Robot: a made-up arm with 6 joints.
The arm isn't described. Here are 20 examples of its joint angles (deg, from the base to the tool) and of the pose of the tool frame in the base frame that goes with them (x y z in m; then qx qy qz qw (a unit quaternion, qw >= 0)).
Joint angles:
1: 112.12 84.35 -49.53 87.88 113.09 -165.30
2: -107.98 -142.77 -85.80 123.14 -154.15 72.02
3: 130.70 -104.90 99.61 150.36 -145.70 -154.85
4: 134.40 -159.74 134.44 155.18 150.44 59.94
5: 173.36 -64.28 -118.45 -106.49 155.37 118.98
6: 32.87 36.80 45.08 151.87 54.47 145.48
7: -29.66 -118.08 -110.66 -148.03 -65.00 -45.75
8: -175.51 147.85 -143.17 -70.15 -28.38 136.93
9: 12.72 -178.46 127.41 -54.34 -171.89 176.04
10: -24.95 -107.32 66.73 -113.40 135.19 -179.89
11: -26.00 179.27 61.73 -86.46 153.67 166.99
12: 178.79 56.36 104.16 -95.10 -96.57 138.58
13: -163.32 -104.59 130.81 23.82 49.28 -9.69
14: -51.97 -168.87 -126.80 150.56 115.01 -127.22
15: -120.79 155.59 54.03 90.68 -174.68 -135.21
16: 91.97 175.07 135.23 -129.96 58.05 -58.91
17: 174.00 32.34 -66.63 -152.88 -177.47 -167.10
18: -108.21 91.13 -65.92 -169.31 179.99 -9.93
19: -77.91 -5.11 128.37 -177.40 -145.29 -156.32
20: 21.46 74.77 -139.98 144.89 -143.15 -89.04
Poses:
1: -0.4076 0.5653 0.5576 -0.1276 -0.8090 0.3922 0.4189
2: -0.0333 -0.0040 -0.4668 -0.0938 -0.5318 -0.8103 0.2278
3: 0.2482 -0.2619 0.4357 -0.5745 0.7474 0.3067 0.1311
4: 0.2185 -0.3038 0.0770 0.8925 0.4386 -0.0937 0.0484
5: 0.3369 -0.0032 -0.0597 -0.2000 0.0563 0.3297 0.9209
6: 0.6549 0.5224 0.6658 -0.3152 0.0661 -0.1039 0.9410
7: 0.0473 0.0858 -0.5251 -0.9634 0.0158 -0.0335 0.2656
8: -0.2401 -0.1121 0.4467 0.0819 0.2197 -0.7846 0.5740
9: -0.3081 -0.0261 -0.0473 -0.8768 0.2728 -0.3075 0.2496
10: -0.6600 0.2262 0.3047 0.2127 -0.9029 0.3570 0.1101
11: -0.3173 0.1077 -0.4524 -0.1622 0.4944 -0.8210 0.2348
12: -0.5016 -0.1648 -0.1081 0.6648 -0.1373 0.2202 0.7005
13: 0.0499 -0.0597 0.5471 0.5738 0.1768 -0.7599 0.2490
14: 0.2451 -0.1629 0.0433 -0.4830 -0.0515 0.0047 0.8741
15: 0.0156 0.0048 -0.5536 0.1750 -0.1906 0.1002 0.9607
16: 0.0902 -0.4733 0.0567 0.1542 0.7162 -0.3921 0.5564
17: -0.0208 -0.0260 0.7976 -0.9469 -0.0710 0.3103 0.0456
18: -0.1540 -0.5480 0.4668 -0.7044 0.6754 0.0943 0.1969
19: 0.0799 -0.2347 0.2634 -0.5519 -0.4558 -0.3379 0.6111
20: 0.0725 -0.0010 0.4850 0.5821 0.3260 0.6571 0.3508
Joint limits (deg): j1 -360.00..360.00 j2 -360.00..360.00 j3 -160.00..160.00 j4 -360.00..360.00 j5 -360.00..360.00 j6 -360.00..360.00
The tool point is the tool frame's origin. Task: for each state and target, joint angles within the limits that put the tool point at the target. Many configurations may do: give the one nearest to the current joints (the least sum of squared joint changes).
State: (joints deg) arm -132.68 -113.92 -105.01 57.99 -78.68 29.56
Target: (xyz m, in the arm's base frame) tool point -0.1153 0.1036 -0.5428
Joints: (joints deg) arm -93.00 -119.49 -85.37 76.72 -79.73 29.56
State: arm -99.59 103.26 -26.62 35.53 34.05 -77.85
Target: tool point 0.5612 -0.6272 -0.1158
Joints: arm -56.90 143.46 -69.55 48.03 65.15 -77.85
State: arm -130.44 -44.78 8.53 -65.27 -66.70 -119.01
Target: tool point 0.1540 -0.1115 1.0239
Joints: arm -149.16 -26.84 41.83 -80.21 -87.93 -119.01
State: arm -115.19 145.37 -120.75 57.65 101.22 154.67
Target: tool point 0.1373 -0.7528 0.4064
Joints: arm -90.30 112.63 -80.64 51.84 76.44 154.67
